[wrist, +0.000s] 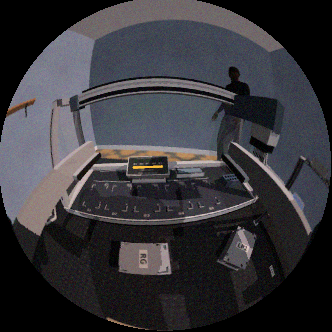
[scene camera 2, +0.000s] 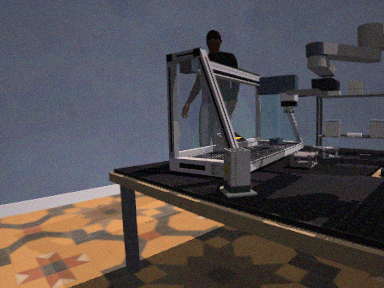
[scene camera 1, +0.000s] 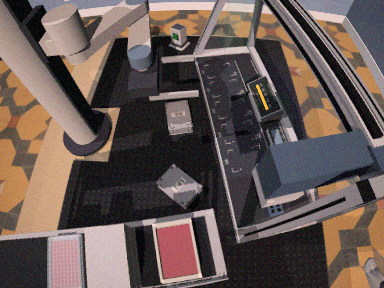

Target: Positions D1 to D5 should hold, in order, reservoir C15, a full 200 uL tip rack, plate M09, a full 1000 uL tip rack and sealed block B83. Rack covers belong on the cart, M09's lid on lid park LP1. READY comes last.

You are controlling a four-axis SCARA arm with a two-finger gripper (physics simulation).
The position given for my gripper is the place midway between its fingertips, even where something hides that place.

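My gripper (scene camera 1: 195, 74), carrying nothing. Red-topped box (scene camera 1: 176, 250). Grey plate-like platform (scene camera 1: 178, 184). Device with green button (scene camera 2: 243, 158). My gripper (wrist: 159, 146). Grey plate-like platform (wrist: 240, 247).
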